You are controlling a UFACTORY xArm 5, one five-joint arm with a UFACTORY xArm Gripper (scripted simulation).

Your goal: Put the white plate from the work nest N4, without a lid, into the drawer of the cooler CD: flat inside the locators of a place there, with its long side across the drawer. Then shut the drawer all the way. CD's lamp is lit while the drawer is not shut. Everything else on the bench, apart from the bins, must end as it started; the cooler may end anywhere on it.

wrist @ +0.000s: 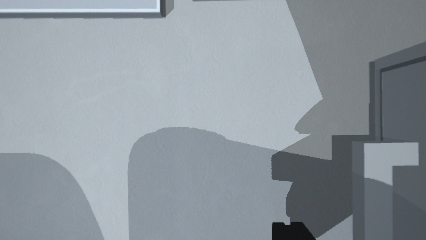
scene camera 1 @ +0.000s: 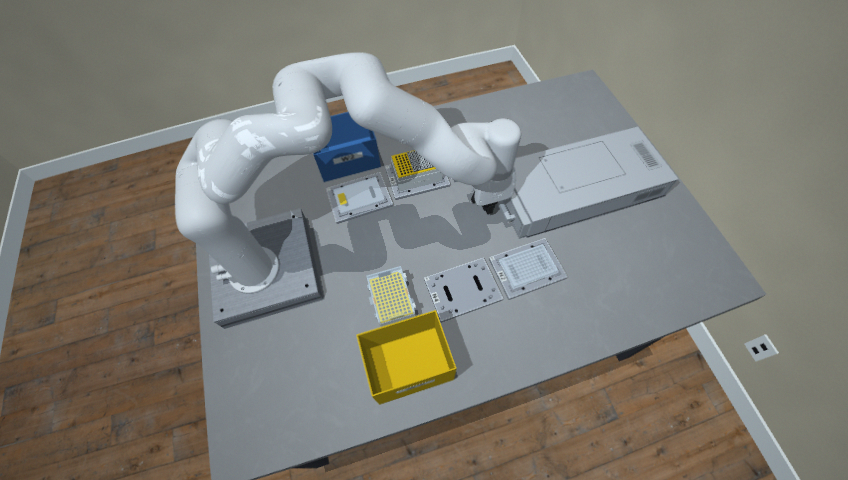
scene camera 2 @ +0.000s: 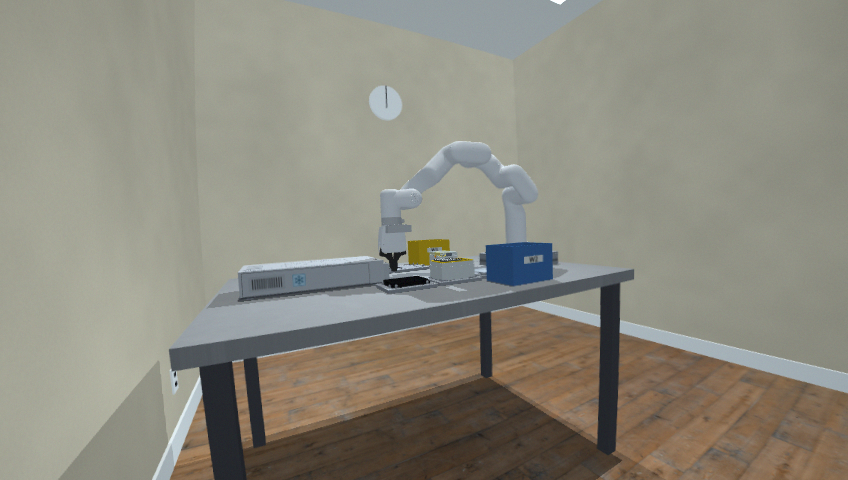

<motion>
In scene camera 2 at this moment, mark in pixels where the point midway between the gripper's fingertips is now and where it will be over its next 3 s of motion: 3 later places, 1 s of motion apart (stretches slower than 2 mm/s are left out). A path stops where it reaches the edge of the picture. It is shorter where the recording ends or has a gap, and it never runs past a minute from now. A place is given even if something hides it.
My gripper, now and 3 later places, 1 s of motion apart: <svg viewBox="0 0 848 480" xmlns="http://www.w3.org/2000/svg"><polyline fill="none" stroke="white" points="393,271 402,270 402,262 402,251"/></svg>
</motion>
